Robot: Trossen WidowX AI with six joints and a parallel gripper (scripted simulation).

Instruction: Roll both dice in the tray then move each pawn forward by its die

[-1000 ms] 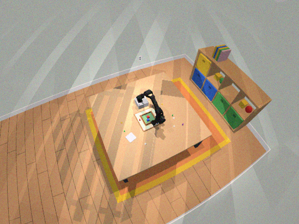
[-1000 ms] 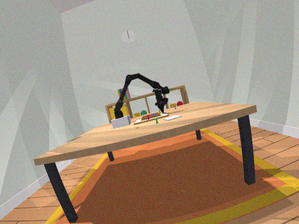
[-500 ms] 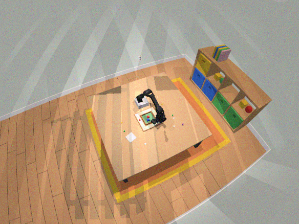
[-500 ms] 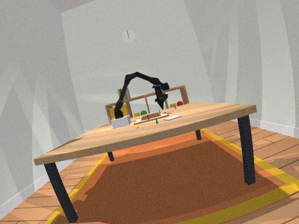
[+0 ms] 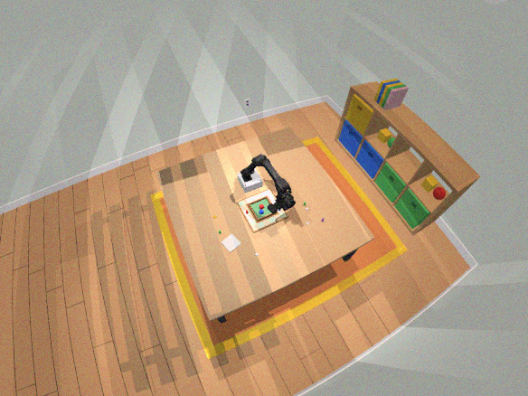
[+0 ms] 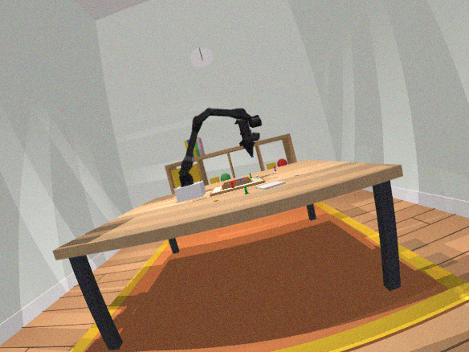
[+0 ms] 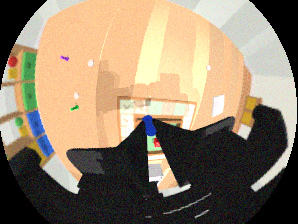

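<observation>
My gripper tip is now 130 mm past the red die, 70 mm to the left of it and 120 mm above it. Also, from my gripper tip: green-floored tray: 120 mm behind, 70 mm to the right, 140 mm below; then blue die: 90 mm behind, 90 mm to the right, 120 mm below; then blue pawn: 10 mm above.
</observation>
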